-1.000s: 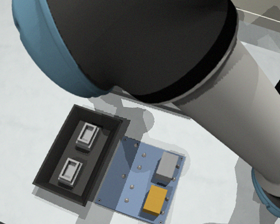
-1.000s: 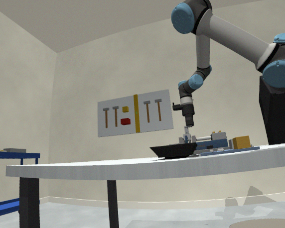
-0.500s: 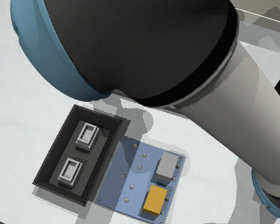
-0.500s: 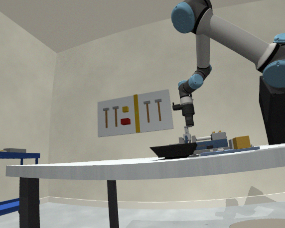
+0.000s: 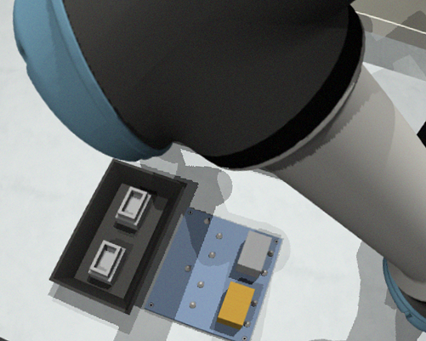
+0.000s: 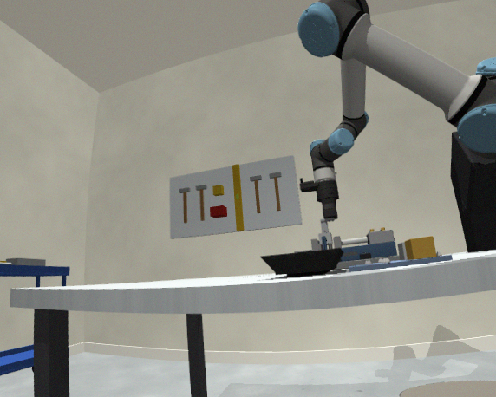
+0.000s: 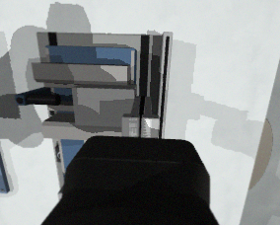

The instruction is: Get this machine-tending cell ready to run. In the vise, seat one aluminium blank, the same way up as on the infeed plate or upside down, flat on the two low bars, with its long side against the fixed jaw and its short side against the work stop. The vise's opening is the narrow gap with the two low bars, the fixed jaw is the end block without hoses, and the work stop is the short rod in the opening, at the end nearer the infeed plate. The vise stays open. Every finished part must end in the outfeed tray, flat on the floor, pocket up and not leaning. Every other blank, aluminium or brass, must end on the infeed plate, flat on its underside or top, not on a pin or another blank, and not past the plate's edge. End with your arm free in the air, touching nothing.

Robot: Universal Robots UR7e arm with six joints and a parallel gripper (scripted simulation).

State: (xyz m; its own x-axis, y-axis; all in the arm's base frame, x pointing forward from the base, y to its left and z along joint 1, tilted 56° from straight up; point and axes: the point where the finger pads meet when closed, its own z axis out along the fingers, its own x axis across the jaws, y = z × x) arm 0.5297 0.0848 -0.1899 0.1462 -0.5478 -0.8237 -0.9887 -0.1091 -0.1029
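Right now my hand is 80 mm past the blue base, 60 mm to the right of it and 80 mm above it. The rest, counted from my hand: brass blank (250 mm behind, 390 mm to the left, 100 mm below).
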